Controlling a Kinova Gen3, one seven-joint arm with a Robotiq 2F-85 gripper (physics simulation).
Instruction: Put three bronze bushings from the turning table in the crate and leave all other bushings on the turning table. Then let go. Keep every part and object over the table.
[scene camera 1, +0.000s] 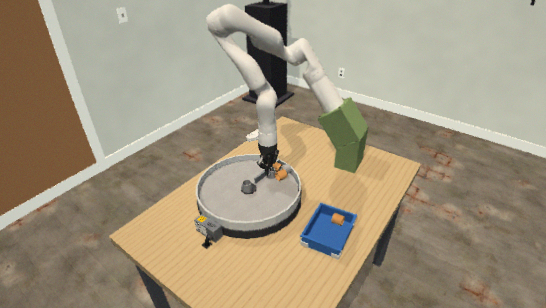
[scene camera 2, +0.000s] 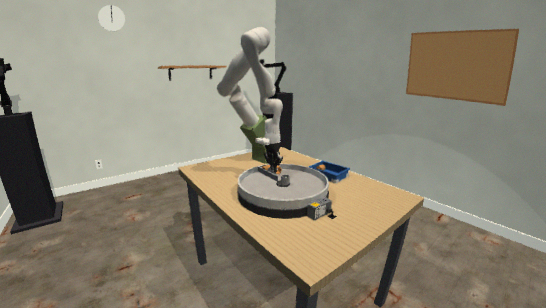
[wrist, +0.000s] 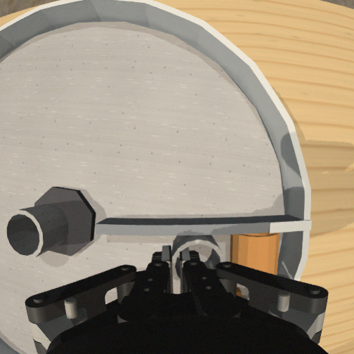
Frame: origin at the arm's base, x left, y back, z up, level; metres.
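Seen in the pictures: gripper, fingertip midpoint: (scene camera 1: 268, 174) (scene camera 2: 273, 172); arm's base at its link origin: (scene camera 1: 334, 107) (scene camera 2: 252, 121).
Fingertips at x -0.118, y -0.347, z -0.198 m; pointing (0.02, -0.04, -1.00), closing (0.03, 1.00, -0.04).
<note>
Pixels of each thing's middle, then the offset from my fingertips to it. "pt": a spot on its surface instead. Level surfaces: height alone.
- grey part at the middle of its body: (scene camera 1: 285, 169) dy +0.070, dx +0.039, dz +0.000 m
- blue crate at the middle of its body: (scene camera 1: 329, 229) (scene camera 2: 328, 171) dy -0.095, dx +0.334, dz -0.047 m
- dark grey hub at the middle of its body: (scene camera 1: 247, 186) (scene camera 2: 285, 179) dy -0.113, dx -0.025, dz +0.008 m
- grey control box at a spot on its surface: (scene camera 1: 208, 228) pt dy -0.354, dx -0.014, dz -0.014 m
- wooden table at its surface level: dz -0.073 m
My gripper (scene camera 1: 268, 171) (scene camera 2: 274, 169) (wrist: 175, 256) is low over the turning table (scene camera 1: 202, 203) (scene camera 2: 252, 196) (wrist: 250, 80), its fingers nearly together on the left wall of an upright grey bushing (wrist: 199, 240). One finger is inside its hole, the other outside. A bronze bushing (scene camera 1: 281, 175) (wrist: 255, 254) lies right beside it, against the divider bar (wrist: 200, 228). Another bronze bushing (scene camera 1: 277, 166) shows partly behind; the gripper mostly hides it in the wrist view. A grey part (scene camera 1: 286, 169) lies beside the bronze ones. One bronze bushing (scene camera 1: 338, 219) (scene camera 2: 321, 167) lies in the blue crate (scene camera 1: 325, 247) (scene camera 2: 341, 175).
A dark grey hub (scene camera 1: 247, 187) (scene camera 2: 283, 181) (wrist: 72, 220) stands at the turning table's centre; the bar runs from it to the raised rim. A grey control box (scene camera 1: 208, 228) (scene camera 2: 319, 208) sits at the rim. The green arm base (scene camera 1: 349, 155) stands at the back of the wooden table (scene camera 1: 165, 235).
</note>
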